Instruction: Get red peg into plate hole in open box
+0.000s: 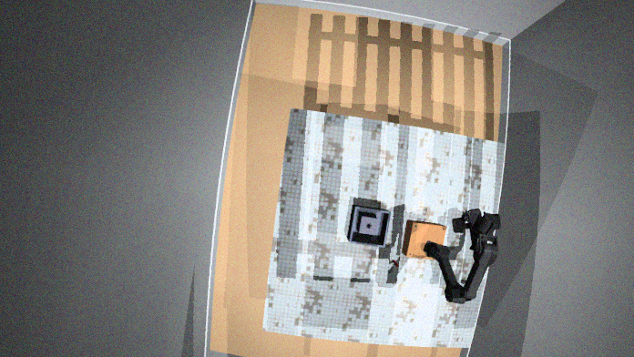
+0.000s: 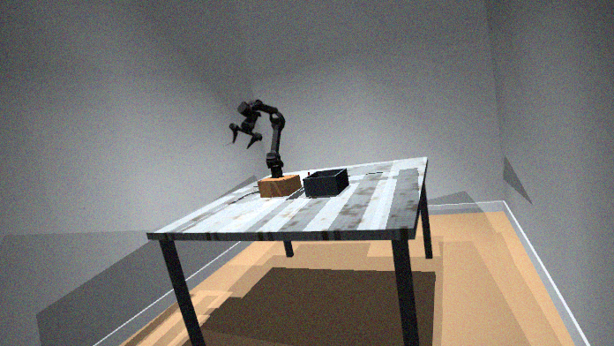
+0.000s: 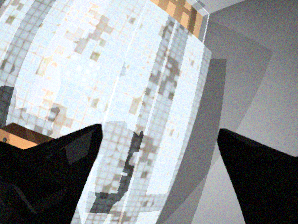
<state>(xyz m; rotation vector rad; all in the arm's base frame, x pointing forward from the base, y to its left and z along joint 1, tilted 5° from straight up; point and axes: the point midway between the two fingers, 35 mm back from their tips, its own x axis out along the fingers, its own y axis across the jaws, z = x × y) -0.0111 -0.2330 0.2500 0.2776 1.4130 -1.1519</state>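
The red peg lies 140 mm ahead of my gripper tip, 380 mm to the left of it and 290 mm below it. Round my gripper tip: plate (370 mm ahead, 230 mm to the left, 280 mm below); then dark box (370 mm ahead, 230 mm to the left, 300 mm below).
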